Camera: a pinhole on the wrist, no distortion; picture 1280 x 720 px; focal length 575.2 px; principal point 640.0 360.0 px. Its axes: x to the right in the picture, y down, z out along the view. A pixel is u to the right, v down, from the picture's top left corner.
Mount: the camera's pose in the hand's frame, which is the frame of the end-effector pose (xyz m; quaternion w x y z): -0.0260 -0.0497 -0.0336 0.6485 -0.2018 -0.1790 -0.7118
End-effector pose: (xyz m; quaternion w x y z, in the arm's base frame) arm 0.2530 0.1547 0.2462 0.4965 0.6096 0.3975 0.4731
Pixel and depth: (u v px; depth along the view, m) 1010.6 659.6 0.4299
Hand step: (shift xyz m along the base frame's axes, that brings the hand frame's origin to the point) 0.5083 0.0971 -0.0750
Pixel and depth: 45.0 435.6 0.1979
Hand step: 0.0378 -0.0240 0.2233
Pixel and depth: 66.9 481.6 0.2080
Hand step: 0.0493 -0.0090 0.2318
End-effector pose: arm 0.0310 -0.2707 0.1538 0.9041 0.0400 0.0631 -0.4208
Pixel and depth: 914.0 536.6 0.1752
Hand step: 0.0054 -0.0659 0.1521
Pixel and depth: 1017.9 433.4 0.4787
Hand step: 0.0087 -0.1441 0.5255
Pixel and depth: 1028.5 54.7 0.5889
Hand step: -0.2011 0.1336 0.7193
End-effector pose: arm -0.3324 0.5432 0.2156 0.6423 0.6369 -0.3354 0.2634
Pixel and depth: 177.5 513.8 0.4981
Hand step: -0.3226 -0.1700 0.4635
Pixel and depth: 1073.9 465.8 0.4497
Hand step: 0.0719 -0.5341 -0.0501
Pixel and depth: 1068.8 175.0 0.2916
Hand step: -0.0503 -0.3205 -0.1522
